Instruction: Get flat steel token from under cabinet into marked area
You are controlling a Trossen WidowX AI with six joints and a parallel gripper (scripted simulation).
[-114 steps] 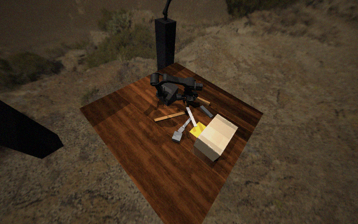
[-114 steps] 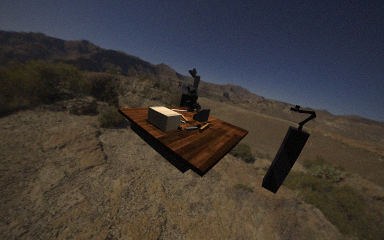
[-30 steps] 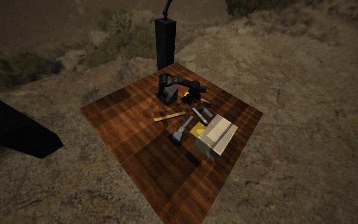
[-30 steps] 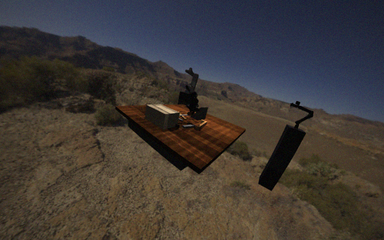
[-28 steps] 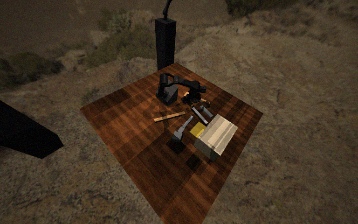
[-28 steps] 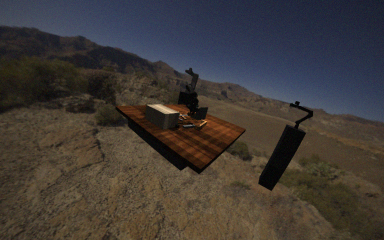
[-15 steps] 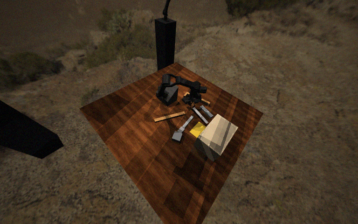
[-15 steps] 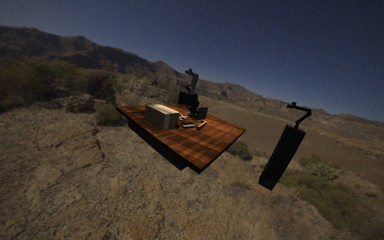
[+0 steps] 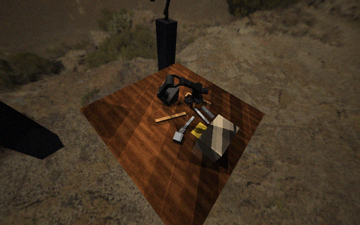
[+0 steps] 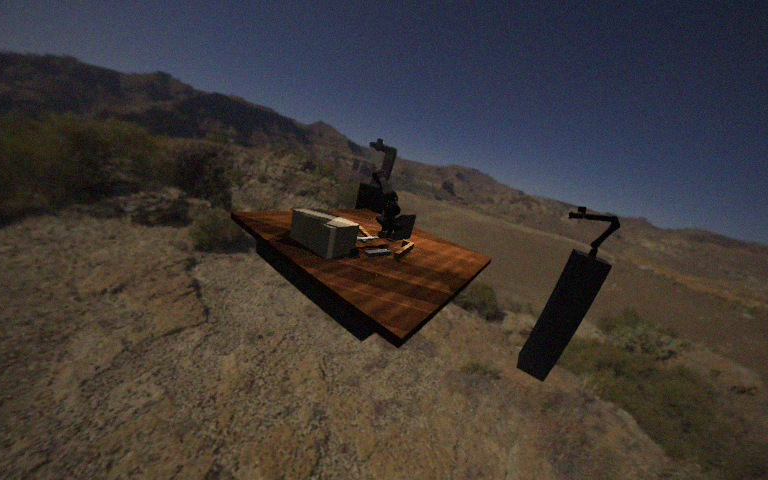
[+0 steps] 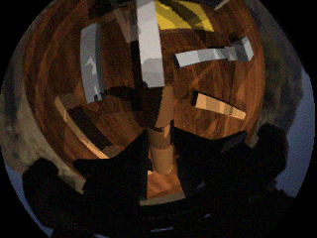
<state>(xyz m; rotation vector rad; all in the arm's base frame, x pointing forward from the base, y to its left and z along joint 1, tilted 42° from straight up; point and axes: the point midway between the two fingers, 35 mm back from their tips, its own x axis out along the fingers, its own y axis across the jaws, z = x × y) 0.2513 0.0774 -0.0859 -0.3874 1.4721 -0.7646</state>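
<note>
The grey bar is 15 cm ahead of my gripper tip, 8 cm to the left of it and 5 cm below it. Round my gripper tip: wooden stick (23 cm to the right, 6 cm behind, 5 cm below); then grey block (34 cm to the right, 13 cm ahead, 4 cm below); then grey scraper (21 cm to the right, 10 cm ahead, 5 cm below).
</note>
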